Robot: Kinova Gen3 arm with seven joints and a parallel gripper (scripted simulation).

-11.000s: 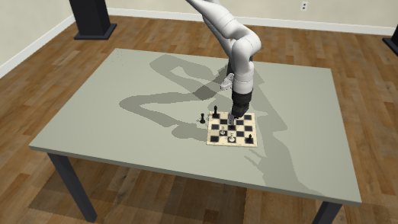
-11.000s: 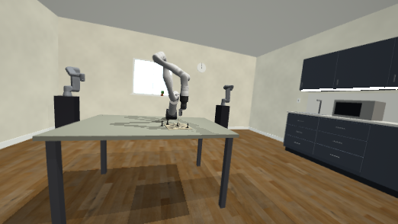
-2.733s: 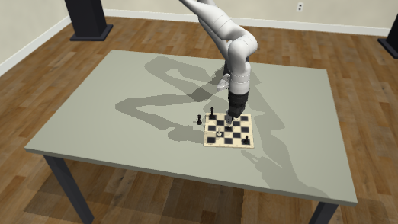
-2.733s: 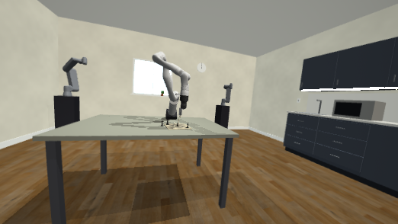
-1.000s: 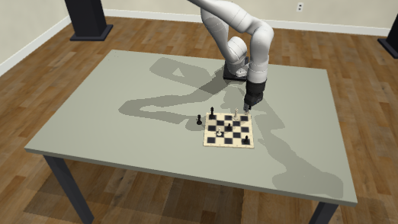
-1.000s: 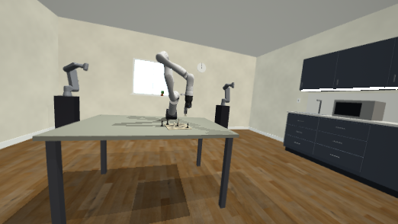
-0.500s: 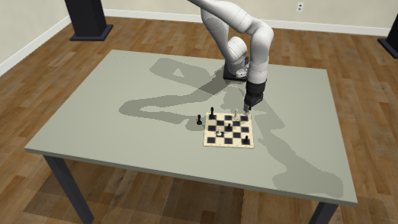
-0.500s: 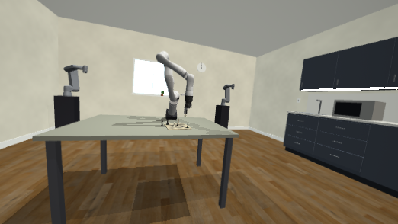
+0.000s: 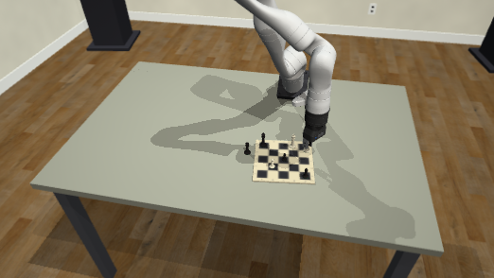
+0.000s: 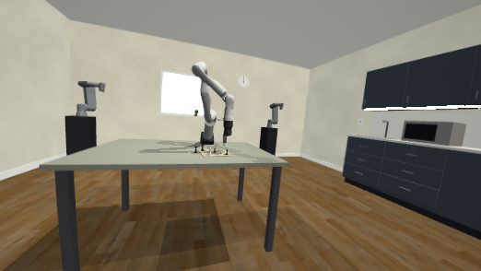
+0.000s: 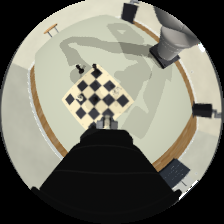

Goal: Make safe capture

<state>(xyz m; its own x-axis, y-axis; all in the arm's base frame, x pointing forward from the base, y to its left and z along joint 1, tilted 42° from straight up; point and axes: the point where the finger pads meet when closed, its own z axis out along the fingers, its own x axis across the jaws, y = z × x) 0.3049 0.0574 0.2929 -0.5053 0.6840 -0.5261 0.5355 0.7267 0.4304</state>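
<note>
The chessboard is 1 cm behind my hand, 8 cm to the right of it and 10 cm below it.
</note>
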